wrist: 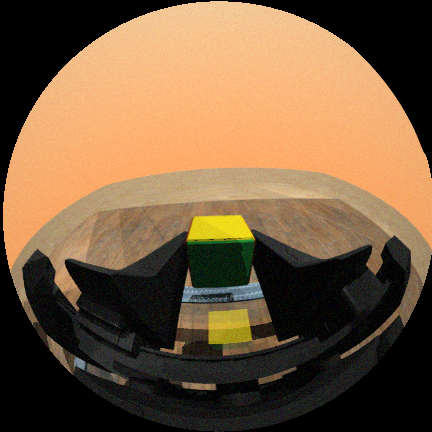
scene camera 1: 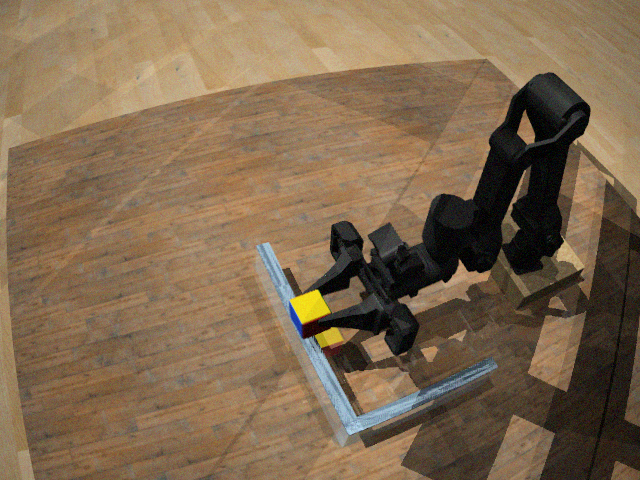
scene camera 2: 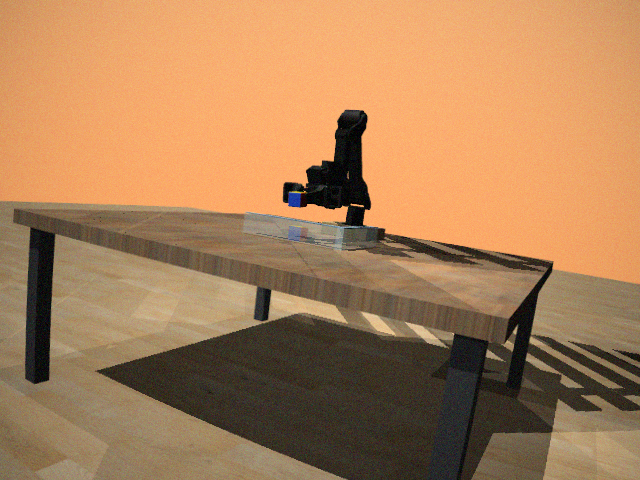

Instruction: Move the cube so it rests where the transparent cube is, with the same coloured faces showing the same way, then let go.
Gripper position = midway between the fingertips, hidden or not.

My gripper [scene camera 1: 310, 309] holds a cube [scene camera 1: 305, 310], which touches nothing else. I also see a transparent cube [wrist: 227, 329].
The cube is seen too in the wrist view [wrist: 219, 249]. My gripper is seen too in the wrist view [wrist: 218, 236] and in scene camera 2 [scene camera 2: 298, 195].
